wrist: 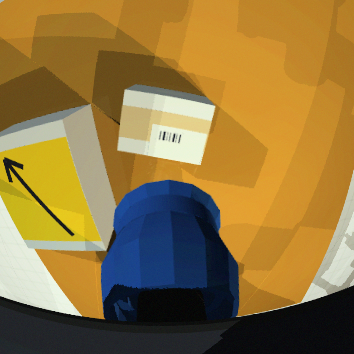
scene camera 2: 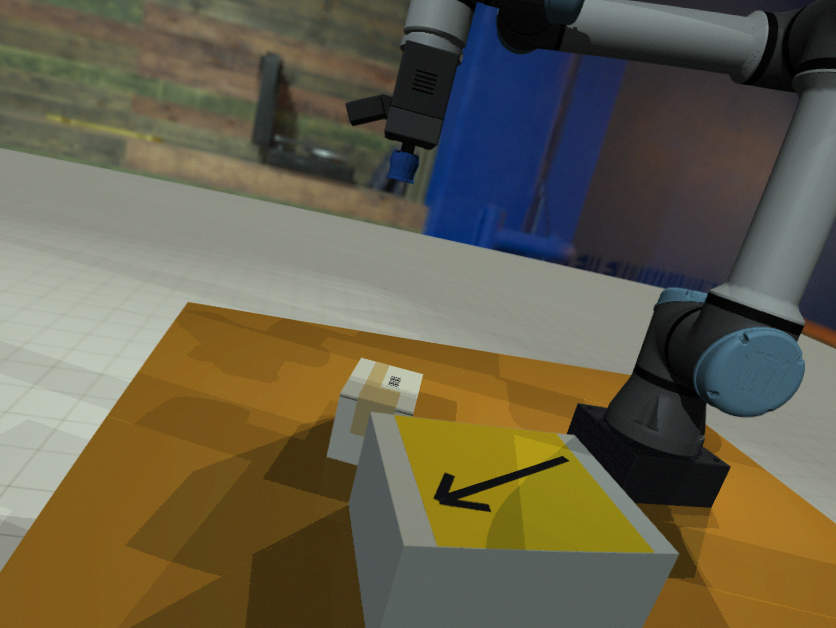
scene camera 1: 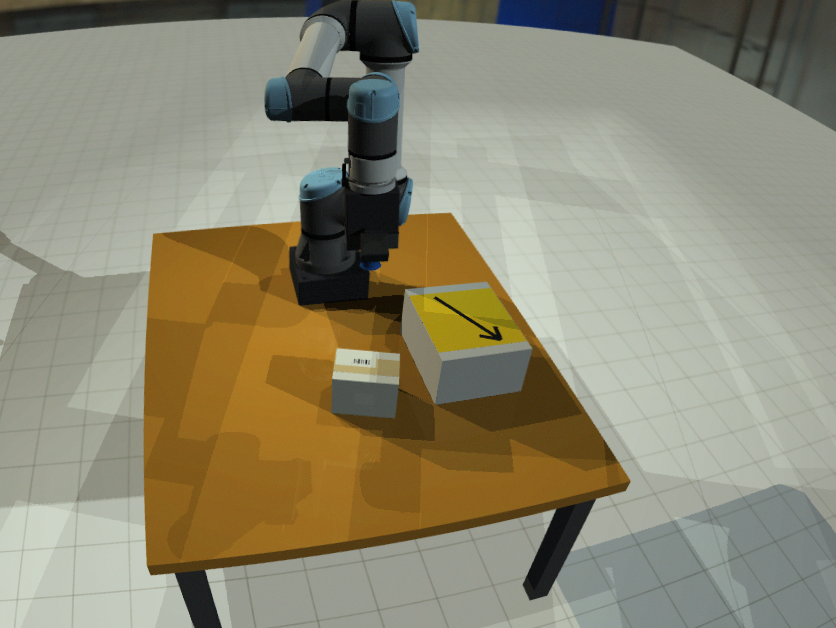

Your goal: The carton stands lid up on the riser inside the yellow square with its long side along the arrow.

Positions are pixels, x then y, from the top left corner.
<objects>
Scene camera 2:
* my suction cup: 403, 165
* grey riser: 447, 517, on the table
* carton: 373, 386, on the table
</objects>
